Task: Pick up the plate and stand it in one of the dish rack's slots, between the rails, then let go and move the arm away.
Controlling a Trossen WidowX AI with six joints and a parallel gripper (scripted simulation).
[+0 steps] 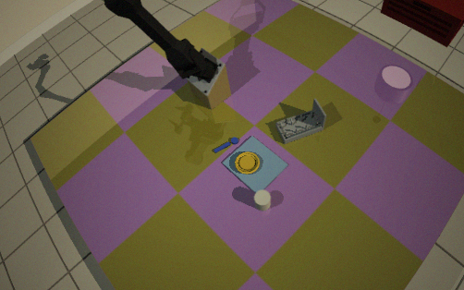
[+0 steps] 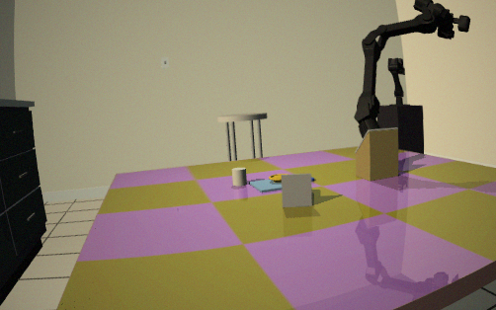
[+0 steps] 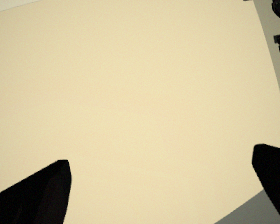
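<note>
Now: the yellow plate 79 cm ahead of my gripper tip, 9 cm to the right of it and 53 cm below it. Also, from my gripper tip: light blue mat: 81 cm ahead, 7 cm to the right, 54 cm below; blue spoon: 70 cm ahead, 8 cm to the right, 54 cm below; grey dish rack: 82 cm ahead, 12 cm to the left, 52 cm below.
</note>
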